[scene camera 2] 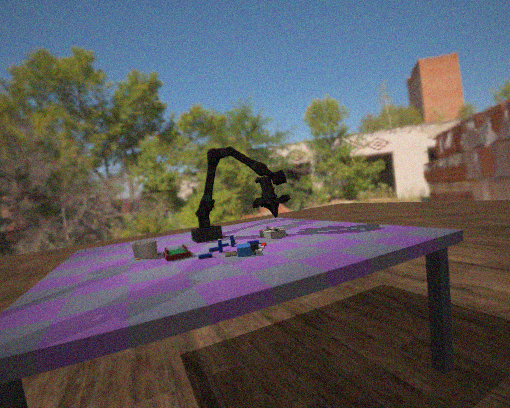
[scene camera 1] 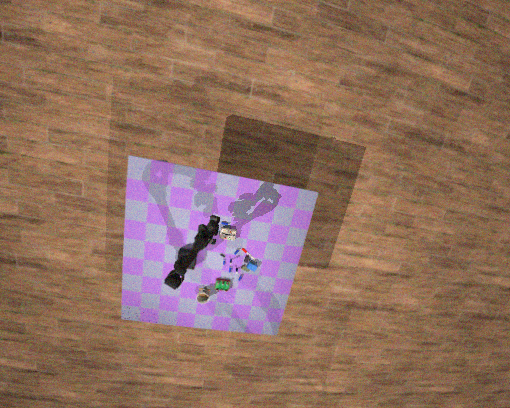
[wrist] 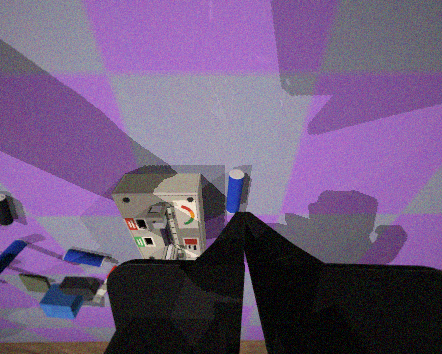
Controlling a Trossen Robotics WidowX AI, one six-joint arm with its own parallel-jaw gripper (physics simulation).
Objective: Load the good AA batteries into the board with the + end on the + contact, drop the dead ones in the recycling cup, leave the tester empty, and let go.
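Where they show: gripper, between the fingertips: [scene camera 2: 276, 217] [scene camera 1: 218, 226] [wrist: 242, 218]; arm's base, origin of its link: [scene camera 2: 205, 227].
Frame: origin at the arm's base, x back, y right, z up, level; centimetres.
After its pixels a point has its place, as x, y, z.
Observation:
My gripper [wrist: 242, 218] @[-21.5, -29.1, 1.4] [scene camera 2: 276, 216] @[-21.5, -29.1, 1.4] is shut with nothing between its fingertips, above the table beside the tester. A blue battery with a pale end [wrist: 235, 191] @[-24.5, -29.1, -4.4] stands or leans close to the tester, just beyond the fingertips in the wrist view. The beige tester [wrist: 192, 202] @[-24.2, -25.2, -2.9] [scene camera 1: 228, 233] @[-28.7, -22.7, -2.9] [scene camera 2: 273, 233] @[-33.7, -19.2, -3.7] has a coloured dial; the fingers hide part of its trough. The board with green inside [scene camera 1: 223, 285] @[-29.5, 21.0, -3.9] [scene camera 2: 178, 253] @[-34.1, 21.6, -3.8] and the recycling cup [scene camera 1: 203, 297] @[-14.9, 34.5, -5.3] [scene camera 2: 145, 249] @[-19.7, 31.3, -2.3] stand on the far side of the loose batteries. One loose blue battery [wrist: 84, 257] @[-35.7, -8.0, -4.9] lies left of the tester in the wrist view. Battery markings are too small to read.
A light blue block [wrist: 61, 302] @[-46.4, 0.7, -3.3] [scene camera 1: 252, 267] @[-49.5, 2.8, -2.9] [scene camera 2: 244, 249] @[-52.4, 3.9, -3.6] lies near a dark block [wrist: 80, 287] @[-43.4, -3.7, -4.3] and an olive block [wrist: 34, 282] @[-43.8, 5.4, -5.6]. A red and white piece [scene camera 1: 244, 251] @[-42.0, -8.6, -5.3] is close by. Another blue battery [wrist: 12, 254] @[-32.7, -0.9, -4.0] and a black cylinder [wrist: 5, 210] @[-26.1, -4.2, -5.1] show at the wrist view's left edge.

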